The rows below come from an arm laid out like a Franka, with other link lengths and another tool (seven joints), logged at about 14 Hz.
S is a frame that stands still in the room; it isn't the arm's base.
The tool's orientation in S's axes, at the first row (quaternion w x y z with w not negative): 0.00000, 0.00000, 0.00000, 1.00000
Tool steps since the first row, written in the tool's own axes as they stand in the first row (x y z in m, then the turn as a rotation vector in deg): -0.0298, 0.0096, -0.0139, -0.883, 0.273, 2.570; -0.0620, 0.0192, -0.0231, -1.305, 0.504, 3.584; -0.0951, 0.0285, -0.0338, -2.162, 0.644, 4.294; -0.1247, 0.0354, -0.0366, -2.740, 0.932, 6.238; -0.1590, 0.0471, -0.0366, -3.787, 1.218, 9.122; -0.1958, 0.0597, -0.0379, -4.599, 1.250, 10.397; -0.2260, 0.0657, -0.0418, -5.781, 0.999, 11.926; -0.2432, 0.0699, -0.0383, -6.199, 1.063, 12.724
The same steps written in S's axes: 0.0298, -0.0096, -0.0139, 0.883, -0.273, 2.570; 0.0620, -0.0192, -0.0231, 1.305, -0.504, 3.584; 0.0951, -0.0285, -0.0338, 2.162, -0.644, 4.294; 0.1247, -0.0354, -0.0366, 2.740, -0.932, 6.238; 0.1590, -0.0471, -0.0366, 3.787, -1.218, 9.122; 0.1958, -0.0597, -0.0379, 4.599, -1.250, 10.397; 0.2260, -0.0657, -0.0418, 5.781, -0.999, 11.926; 0.2432, -0.0699, -0.0383, 6.199, -1.063, 12.724
